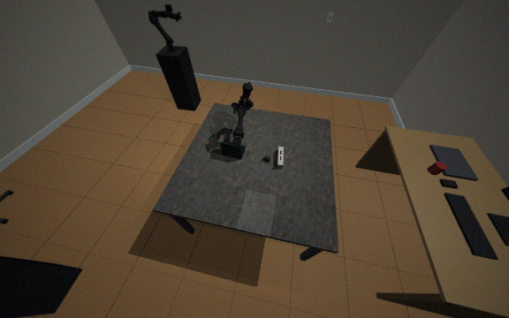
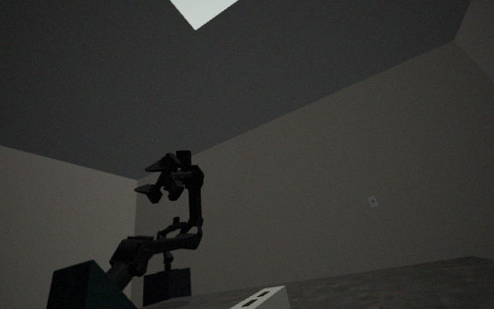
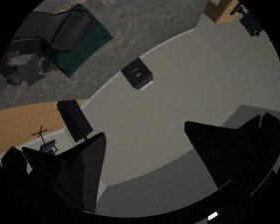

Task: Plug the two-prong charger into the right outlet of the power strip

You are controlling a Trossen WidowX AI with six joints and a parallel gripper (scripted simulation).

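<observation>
Now: the charger 270 mm ahead of my gripper tip, 110 mm to the right of it and 370 mm below it.
</observation>
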